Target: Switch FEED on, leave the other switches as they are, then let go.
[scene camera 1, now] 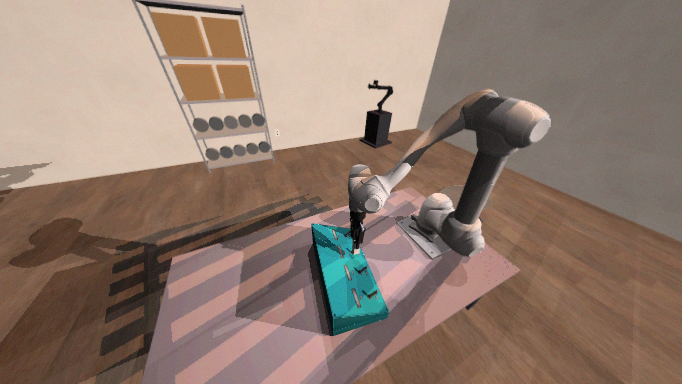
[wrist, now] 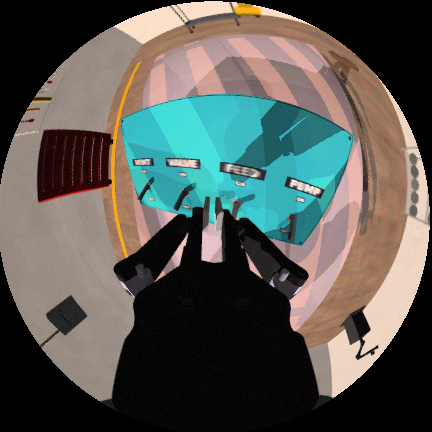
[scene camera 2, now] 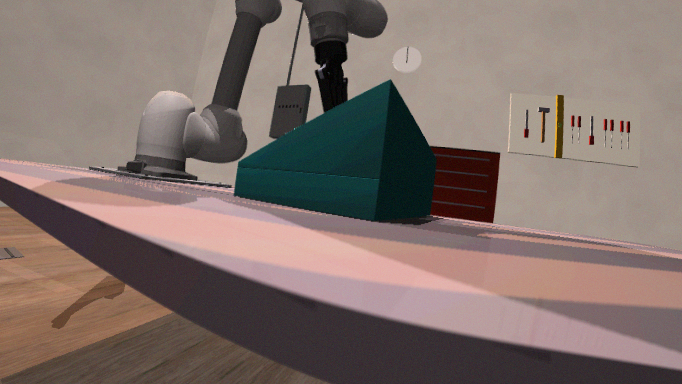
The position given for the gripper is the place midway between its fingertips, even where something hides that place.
In view: the gripper [wrist: 211,204] and a teal sloped switch panel [wrist: 276,160].
